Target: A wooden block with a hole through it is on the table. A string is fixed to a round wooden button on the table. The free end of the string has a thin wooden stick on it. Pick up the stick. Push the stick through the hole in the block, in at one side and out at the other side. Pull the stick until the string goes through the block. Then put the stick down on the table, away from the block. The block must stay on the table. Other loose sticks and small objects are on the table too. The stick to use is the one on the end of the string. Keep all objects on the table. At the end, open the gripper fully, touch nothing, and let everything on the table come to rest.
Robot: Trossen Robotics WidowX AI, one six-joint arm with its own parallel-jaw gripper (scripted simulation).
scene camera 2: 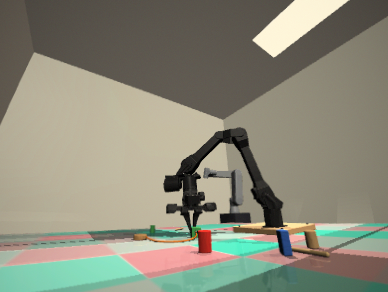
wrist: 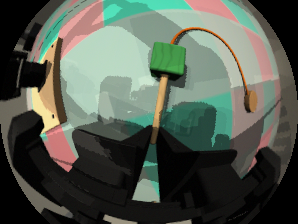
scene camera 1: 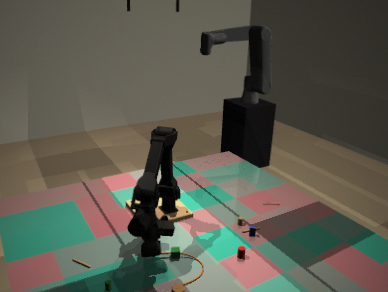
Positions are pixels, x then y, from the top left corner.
Scene:
gripper: scene camera 2; wrist; scene camera 1 154, 255
same spot on gripper: [scene camera 2: 184, 210] = [wrist: 225, 175]

